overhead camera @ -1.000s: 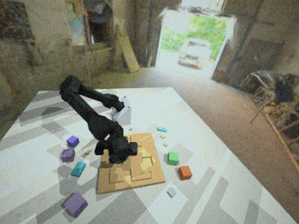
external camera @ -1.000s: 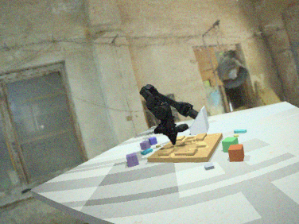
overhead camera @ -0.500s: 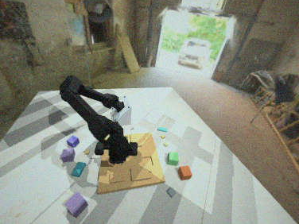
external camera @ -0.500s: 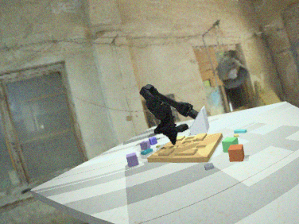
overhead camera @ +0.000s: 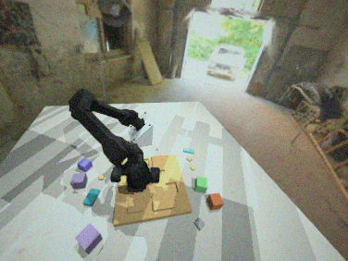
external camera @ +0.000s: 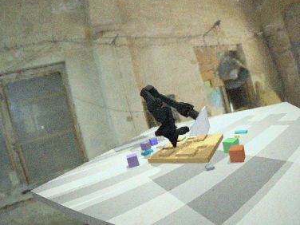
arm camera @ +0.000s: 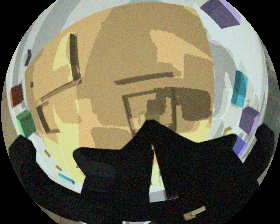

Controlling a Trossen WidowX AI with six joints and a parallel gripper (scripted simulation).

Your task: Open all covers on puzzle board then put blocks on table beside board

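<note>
Right now my gripper tip is 1 cm past the tan puzzle board and 5 cm to the right of it. Round my gripper tip: teal block: 18 cm to the right, 2 cm below; then green block: 7 cm ahead, 28 cm to the left; then blue-violet block: 16 cm behind, 22 cm to the right.
</note>
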